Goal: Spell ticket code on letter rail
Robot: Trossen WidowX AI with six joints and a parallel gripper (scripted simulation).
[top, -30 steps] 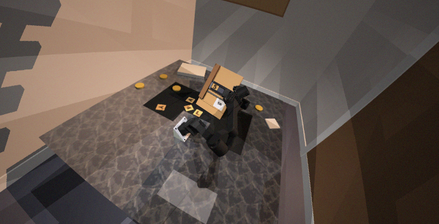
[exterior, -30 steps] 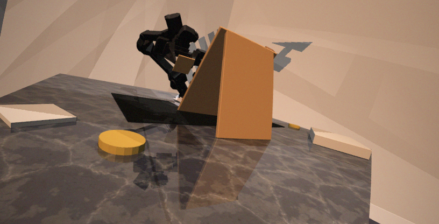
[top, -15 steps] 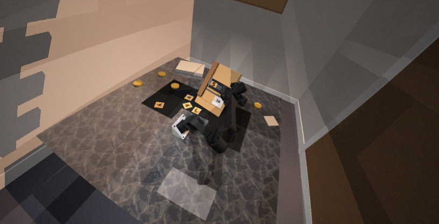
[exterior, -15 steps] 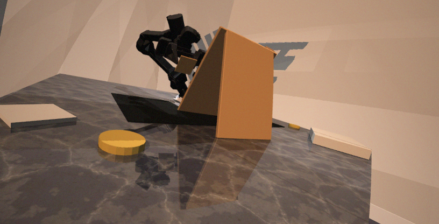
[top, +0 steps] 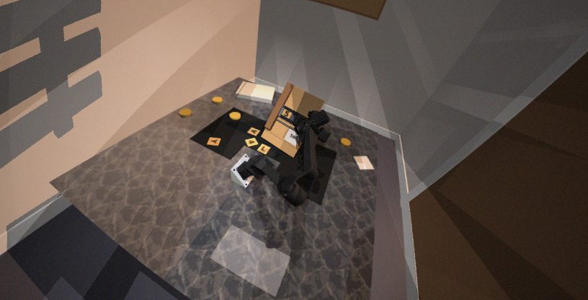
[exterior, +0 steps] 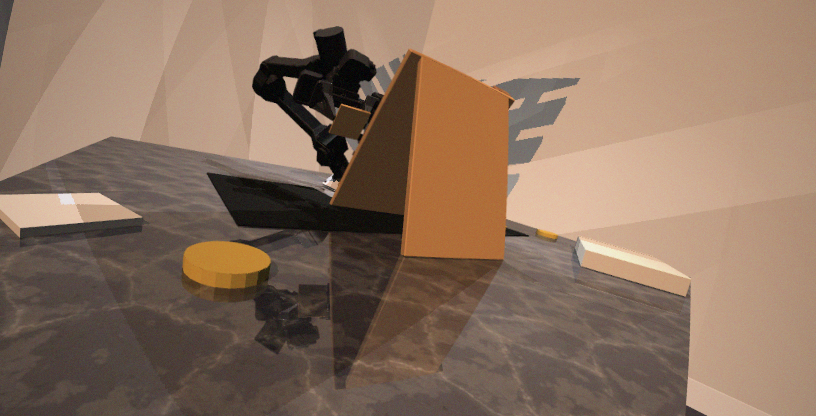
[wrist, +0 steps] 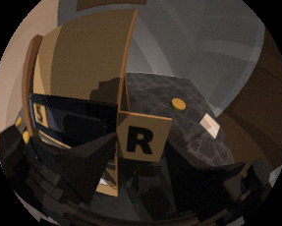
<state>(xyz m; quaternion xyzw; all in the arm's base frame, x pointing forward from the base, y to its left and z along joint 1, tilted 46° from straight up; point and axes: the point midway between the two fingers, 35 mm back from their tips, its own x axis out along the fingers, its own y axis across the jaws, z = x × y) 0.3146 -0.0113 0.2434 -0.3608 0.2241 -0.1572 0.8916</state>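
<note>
The white ticket lies 10 cm to the left of my gripper tip, 8 cm below it and 4 cm behind it. From my gripper tip the other things lie so: black mat (20 cm to the left, 17 cm below, 15 cm behind); pale flat box (60 cm to the left, 31 cm ahead, 15 cm below); pale card (34 cm to the right, 16 cm below, 12 cm ahead).
</note>
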